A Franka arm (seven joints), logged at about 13 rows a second.
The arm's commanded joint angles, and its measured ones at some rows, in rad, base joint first. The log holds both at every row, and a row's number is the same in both.
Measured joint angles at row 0:
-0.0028 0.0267 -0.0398 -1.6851 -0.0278 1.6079 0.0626
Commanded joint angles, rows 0 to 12:
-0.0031 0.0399 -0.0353 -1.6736 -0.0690 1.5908 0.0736
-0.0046 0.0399 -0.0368 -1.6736 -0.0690 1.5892 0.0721
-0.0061 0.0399 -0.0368 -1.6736 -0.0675 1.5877 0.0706
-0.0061 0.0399 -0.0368 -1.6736 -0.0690 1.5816 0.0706
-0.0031 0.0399 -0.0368 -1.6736 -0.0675 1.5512 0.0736
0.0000 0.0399 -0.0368 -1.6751 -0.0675 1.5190 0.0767
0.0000 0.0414 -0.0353 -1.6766 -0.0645 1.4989 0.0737
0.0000 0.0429 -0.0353 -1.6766 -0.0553 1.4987 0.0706
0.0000 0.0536 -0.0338 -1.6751 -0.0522 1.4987 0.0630
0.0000 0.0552 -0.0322 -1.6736 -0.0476 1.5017 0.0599
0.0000 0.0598 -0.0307 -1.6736 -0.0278 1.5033 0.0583
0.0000 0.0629 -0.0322 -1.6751 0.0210 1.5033 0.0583
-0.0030 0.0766 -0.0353 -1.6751 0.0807 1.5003 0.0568
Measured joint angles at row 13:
-0.0013 0.0580 -0.0333 -1.6854 0.0101 1.5125 0.0625
